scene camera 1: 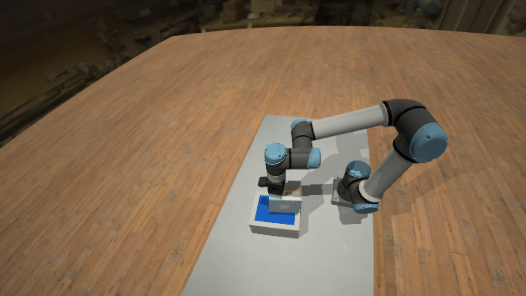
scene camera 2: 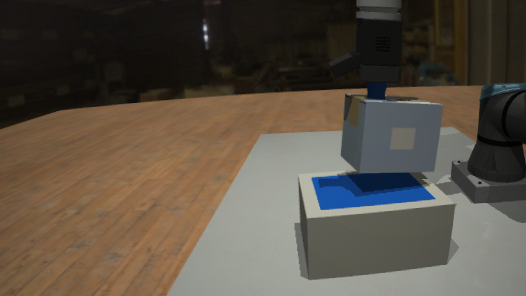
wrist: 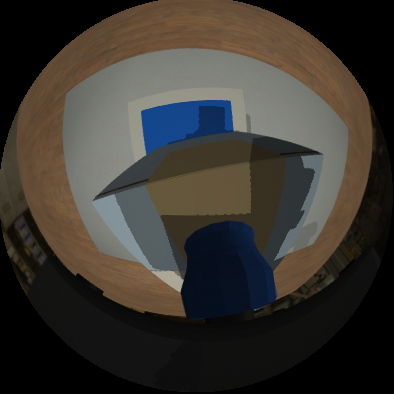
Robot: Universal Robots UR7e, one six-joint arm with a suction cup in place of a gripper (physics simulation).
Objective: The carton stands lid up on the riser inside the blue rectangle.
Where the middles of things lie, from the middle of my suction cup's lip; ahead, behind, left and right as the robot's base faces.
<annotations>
I see my suction cup 3 cm past the grey carton (scene camera 2: 399,134), 1 cm to the left of it and 8 cm above it. The rest, counted from my suction cup: grey riser (scene camera 2: 352,224) (2 cm ahead, 2 cm to the left, 23 cm below).
</annotations>
